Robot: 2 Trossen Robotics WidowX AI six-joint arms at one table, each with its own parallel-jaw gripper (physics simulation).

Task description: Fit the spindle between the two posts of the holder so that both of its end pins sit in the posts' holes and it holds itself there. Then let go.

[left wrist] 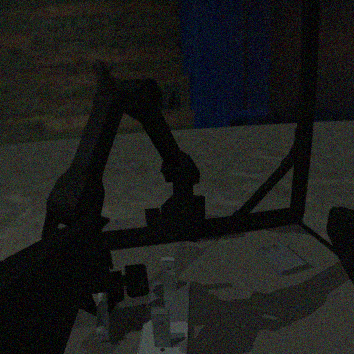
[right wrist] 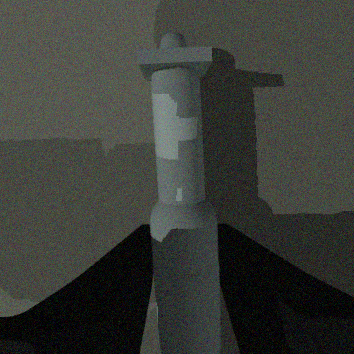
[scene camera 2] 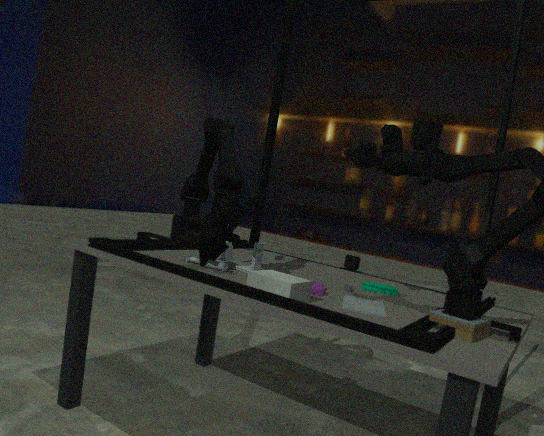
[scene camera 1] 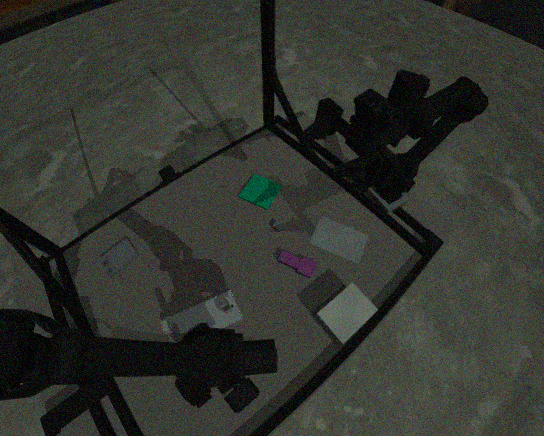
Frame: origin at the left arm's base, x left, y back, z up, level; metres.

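Seen in the pictures: left gripper, fingertip midpoint: (left wrist: 213,224) (scene camera 2: 353,155) (scene camera 1: 314,154); right gripper, fingertip midpoint: (left wrist: 102,312) (right wrist: 183,234) (scene camera 2: 204,266); left arm's base at its link origin: (scene camera 2: 461,315) (scene camera 1: 389,193); right arm's base at its link origin: (left wrist: 183,200).
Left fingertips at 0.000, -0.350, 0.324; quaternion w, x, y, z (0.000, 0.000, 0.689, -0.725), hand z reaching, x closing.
Offsets run from my left fingertips to a thing's top centre, as dx, dy, dz. "spot": to the spot under its first point.
The grey spindle @(+0.186, -0.334, -0.343) (right wrist: 178,158) (scene camera 1: 170,327) lies on the table with its flanged pin end pointing away in the right wrist view. My right gripper (right wrist: 183,234) (scene camera 1: 184,336) (scene camera 2: 213,259) is down at the table and shut on the spindle's thicker end, its dark fingers pressed against both sides. The pale holder (scene camera 1: 224,309) (scene camera 2: 258,256) (left wrist: 168,270) stands just beside it with its two posts upright. My left gripper (scene camera 1: 324,118) (scene camera 2: 357,156) is open and empty, high above the far side of the table.
A green pad @(-0.225, +0.011, -0.354) (scene camera 1: 261,191) (scene camera 2: 379,288), a purple block @(+0.038, -0.021, -0.349) (scene camera 1: 297,263) (scene camera 2: 318,288), a flat grey plate @(+0.037, +0.127, -0.359) (scene camera 1: 339,239) (scene camera 2: 363,305) and a white box @(+0.216, +0.007, -0.314) (scene camera 1: 347,312) (scene camera 2: 276,283) lie on the table. A small black cylinder @(spot: -0.415, -0.231, -0.313) (scene camera 1: 167,172) (scene camera 2: 352,262) sits by the far edge. A black frame post (scene camera 1: 268,65) rises at the corner.
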